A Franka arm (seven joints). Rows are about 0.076 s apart.
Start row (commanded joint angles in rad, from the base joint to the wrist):
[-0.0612, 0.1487, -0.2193, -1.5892, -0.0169, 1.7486, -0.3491]
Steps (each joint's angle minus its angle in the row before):
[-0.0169, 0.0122, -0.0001, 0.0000, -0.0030, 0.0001, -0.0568]
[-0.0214, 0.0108, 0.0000, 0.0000, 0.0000, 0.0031, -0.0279]
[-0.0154, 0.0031, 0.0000, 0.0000, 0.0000, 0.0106, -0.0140]
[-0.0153, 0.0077, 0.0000, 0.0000, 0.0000, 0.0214, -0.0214]
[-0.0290, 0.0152, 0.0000, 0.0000, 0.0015, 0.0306, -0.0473]
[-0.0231, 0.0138, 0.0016, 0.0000, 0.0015, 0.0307, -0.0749]
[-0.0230, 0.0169, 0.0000, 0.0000, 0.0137, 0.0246, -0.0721]
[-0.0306, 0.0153, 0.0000, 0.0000, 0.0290, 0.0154, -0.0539]
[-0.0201, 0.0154, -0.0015, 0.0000, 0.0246, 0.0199, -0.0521]
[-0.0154, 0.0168, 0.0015, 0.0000, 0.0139, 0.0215, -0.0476]
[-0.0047, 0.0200, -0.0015, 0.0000, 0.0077, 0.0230, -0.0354]
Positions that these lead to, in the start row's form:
[-0.0781, 0.1609, -0.2194, -1.5892, -0.0199, 1.7487, -0.4059]
[-0.0995, 0.1717, -0.2194, -1.5892, -0.0199, 1.7518, -0.4338]
[-0.1149, 0.1748, -0.2194, -1.5892, -0.0199, 1.7624, -0.4478]
[-0.1302, 0.1825, -0.2194, -1.5892, -0.0199, 1.7838, -0.4692]
[-0.1592, 0.1977, -0.2194, -1.5892, -0.0184, 1.8144, -0.5165]
[-0.1823, 0.2115, -0.2178, -1.5892, -0.0169, 1.8451, -0.5914]
[-0.2053, 0.2284, -0.2178, -1.5892, -0.0032, 1.8697, -0.6635]
[-0.2359, 0.2437, -0.2178, -1.5892, 0.0258, 1.8851, -0.7174]
[-0.2560, 0.2591, -0.2193, -1.5892, 0.0504, 1.9050, -0.7695]
[-0.2714, 0.2759, -0.2178, -1.5892, 0.0643, 1.9265, -0.8171]
[-0.2761, 0.2959, -0.2193, -1.5892, 0.0720, 1.9495, -0.8525]

